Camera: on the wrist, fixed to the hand. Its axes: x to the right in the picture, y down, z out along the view.
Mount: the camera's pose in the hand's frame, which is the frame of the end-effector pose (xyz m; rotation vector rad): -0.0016 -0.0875 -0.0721 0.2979 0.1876 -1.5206
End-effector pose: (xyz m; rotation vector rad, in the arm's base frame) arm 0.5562 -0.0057 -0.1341 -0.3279 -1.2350 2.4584
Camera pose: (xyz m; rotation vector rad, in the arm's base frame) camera 0.6032 0.0936 -0.1059 0.3642 -0.5580 1.1713
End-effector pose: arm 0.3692 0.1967 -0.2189 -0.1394 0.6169 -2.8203
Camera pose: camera 0.3408 0.3027 -0.2473 0.1876 0.0040 1.8800
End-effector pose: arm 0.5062 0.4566 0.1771 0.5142 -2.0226 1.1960
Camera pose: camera 0.5912 0.4765 0.2494 1.5877 -0.7564 0.4732
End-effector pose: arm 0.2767 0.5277 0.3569 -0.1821 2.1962 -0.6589
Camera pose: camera 0.2160 0.4822 0.4412 -1.7445 1.7367 -1.7967
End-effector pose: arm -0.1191 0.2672 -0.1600 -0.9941 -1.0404 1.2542
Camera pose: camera -0.0281 0.2590 -0.0929 0.0734 -1.0163 0.0178
